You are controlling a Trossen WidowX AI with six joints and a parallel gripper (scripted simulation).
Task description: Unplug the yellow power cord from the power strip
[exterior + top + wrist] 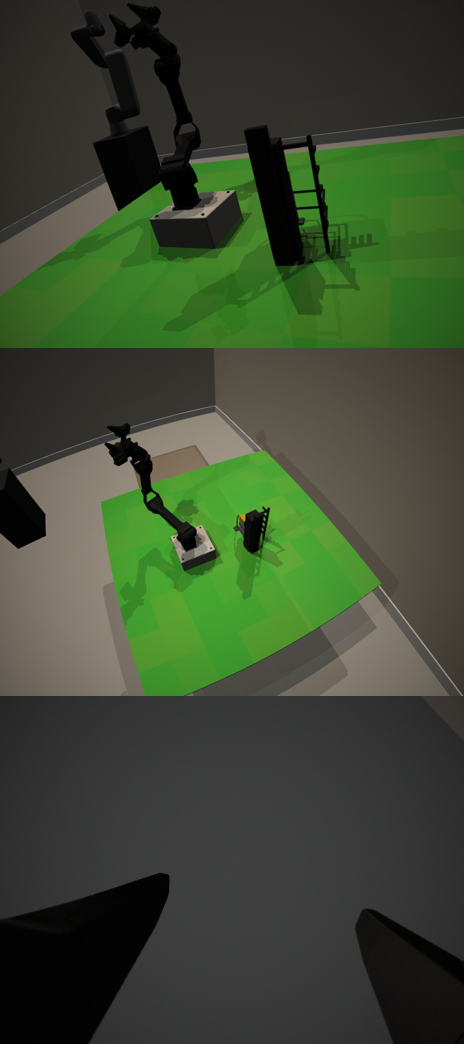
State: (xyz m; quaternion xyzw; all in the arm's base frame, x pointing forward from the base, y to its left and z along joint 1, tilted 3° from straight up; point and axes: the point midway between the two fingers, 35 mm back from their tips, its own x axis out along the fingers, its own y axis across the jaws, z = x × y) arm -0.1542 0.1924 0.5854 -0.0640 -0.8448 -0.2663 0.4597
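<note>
Right now the yellow plug is 48 cm ahead of my gripper tip, 28 cm to the right of it and 53 cm below it.
</note>
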